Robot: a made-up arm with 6 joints.
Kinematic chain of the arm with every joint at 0, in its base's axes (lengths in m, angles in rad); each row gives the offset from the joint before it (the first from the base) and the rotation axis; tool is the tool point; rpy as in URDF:
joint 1: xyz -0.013 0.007 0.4 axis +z
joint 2: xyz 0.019 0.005 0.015 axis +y
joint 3: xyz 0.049 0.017 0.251 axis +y
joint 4: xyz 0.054 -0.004 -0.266 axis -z
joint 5: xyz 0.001 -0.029 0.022 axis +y
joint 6: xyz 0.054 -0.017 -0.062 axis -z
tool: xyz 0.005 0.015 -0.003 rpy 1.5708 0 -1.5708
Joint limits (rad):
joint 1: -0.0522..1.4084
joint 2: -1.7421..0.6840
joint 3: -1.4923..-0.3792
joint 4: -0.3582..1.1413
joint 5: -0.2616..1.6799
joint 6: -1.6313..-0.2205
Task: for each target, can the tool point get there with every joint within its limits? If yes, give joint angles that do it. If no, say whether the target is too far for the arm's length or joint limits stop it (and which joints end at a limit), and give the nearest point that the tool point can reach.
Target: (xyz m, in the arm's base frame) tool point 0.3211 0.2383 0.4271
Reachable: yes | joints 0.6588 0.3507 -1.0417 0.4651 0.3280 -0.6017
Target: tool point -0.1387 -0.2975 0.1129
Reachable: no: joint limits stop it (at a limit: joint 1, joint 2, joint 3, joint 4, joint 6) | nearest point 0.1163 -0.0320 0.2889 | short by 0.408 m
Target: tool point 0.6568 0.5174 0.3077
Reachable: no: too far | nearest point 0.3972 0.3195 0.4251 | short by 0.347 m
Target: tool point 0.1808 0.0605 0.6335
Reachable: yes | joints 0.2615 -0.6974 -0.8782 0.2376 1.4175 -0.4300
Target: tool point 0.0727 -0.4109 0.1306
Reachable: no: joint limits stop it (at a limit: joint 1, joint 2, joint 3, joint 4, joint 5, joint 6) | nearest point 0.1651 -0.0620 0.2828 | short by 0.392 m
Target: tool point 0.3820 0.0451 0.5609
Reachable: yes | joints 0.1496 0.0744 -1.1300 0.1481 0.3568 -1.2976
